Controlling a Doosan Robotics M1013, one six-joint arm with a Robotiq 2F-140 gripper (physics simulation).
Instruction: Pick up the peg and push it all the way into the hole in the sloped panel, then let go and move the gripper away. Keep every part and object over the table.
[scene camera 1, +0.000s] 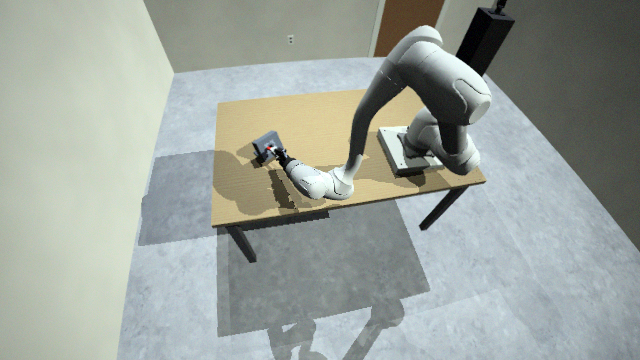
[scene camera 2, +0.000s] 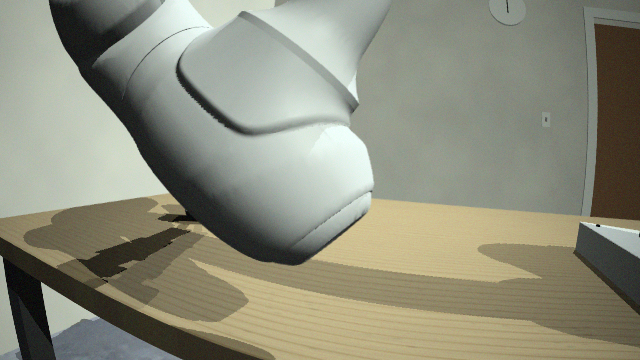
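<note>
In scene camera 1 the dark blue-grey sloped panel stands on the left part of the table. My gripper is at the front of its face, reaching in from the lower right, and is shut on the peg. A small red part of the peg shows at the fingertips, close against the middle of the panel. The hole is covered, and I cannot tell whether the peg's tip is in it or how deep. In scene camera 2 the arm hides the gripper, the peg and most or all of the panel.
The wooden table carries the robot's white base plate on its right part. The arm's white wrist hangs low over the table near its front edge. Dark shadows lie beneath the arm.
</note>
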